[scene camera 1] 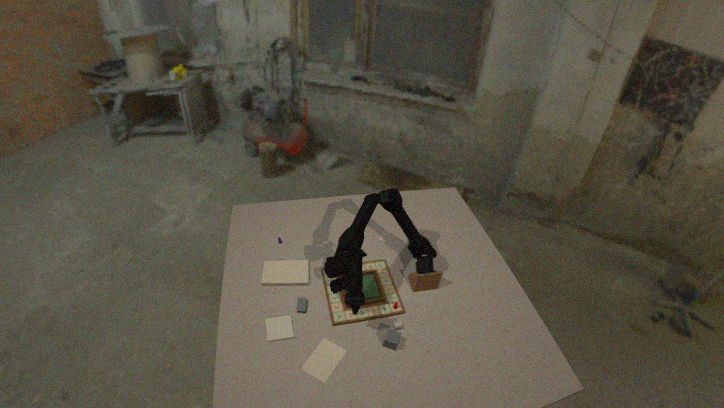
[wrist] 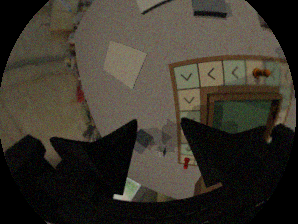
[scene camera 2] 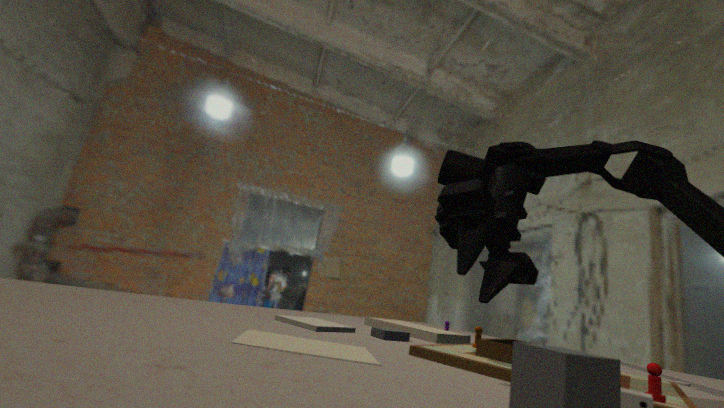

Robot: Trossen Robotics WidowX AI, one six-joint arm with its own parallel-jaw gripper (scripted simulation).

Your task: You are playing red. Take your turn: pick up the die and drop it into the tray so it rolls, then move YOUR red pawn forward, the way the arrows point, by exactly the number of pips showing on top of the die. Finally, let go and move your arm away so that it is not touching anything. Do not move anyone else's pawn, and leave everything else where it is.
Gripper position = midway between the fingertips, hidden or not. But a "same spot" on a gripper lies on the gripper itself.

my gripper: scene camera 1 354, 310; wrist; scene camera 2
same spot on my gripper: [wrist: 221, 156] = [scene camera 2: 492, 265]
